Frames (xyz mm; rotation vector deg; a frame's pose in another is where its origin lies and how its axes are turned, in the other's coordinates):
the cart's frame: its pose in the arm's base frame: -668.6 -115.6 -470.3 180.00 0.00 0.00
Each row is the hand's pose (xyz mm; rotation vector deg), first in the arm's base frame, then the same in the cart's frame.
Working: the arm's base frame: its pose in the cart's frame: 668.6 -115.6 -470.3 180.00 0.00 0.00

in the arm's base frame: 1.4 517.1 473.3 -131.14 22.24 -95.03
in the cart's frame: 670.0 -632.7 -943.6 17.70 70.86 16.58
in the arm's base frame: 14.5 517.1 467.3 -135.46 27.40 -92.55
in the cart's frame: 683.1 -632.7 -937.6 14.58 67.68 20.04
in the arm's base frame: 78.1 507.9 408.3 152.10 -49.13 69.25
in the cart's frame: 746.7 -623.5 -878.6 -6.06 47.54 33.73
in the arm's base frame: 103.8 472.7 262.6 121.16 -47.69 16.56
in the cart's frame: 772.4 -588.3 -732.9 -49.97 13.92 40.07
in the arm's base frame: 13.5 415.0 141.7 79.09 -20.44 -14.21
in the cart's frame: 682.1 -530.6 -612.0 -98.28 -14.88 21.40
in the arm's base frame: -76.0 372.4 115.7 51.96 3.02 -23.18
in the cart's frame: 592.6 -488.0 -586.0 -125.36 -27.68 -3.61
